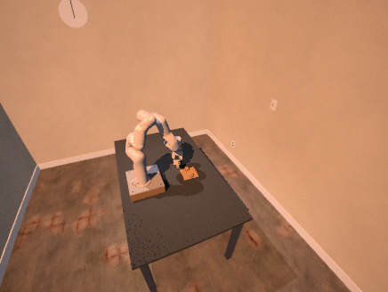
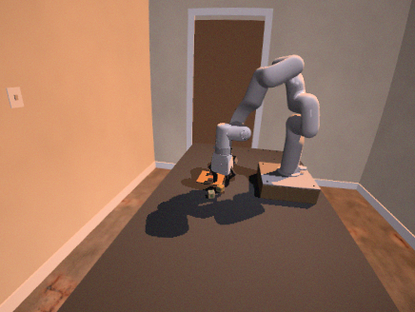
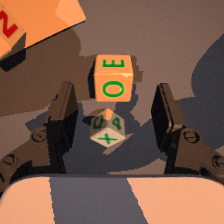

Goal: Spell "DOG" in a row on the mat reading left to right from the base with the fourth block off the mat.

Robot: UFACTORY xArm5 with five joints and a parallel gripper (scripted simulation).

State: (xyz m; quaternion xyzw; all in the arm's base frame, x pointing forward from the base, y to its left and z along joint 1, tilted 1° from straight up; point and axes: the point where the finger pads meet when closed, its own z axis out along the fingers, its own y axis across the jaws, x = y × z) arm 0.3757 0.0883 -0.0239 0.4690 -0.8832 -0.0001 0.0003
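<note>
Right now my hand is 130 mm to the left of the orange mat, 50 mm short of it and 50 mm above it.
</note>
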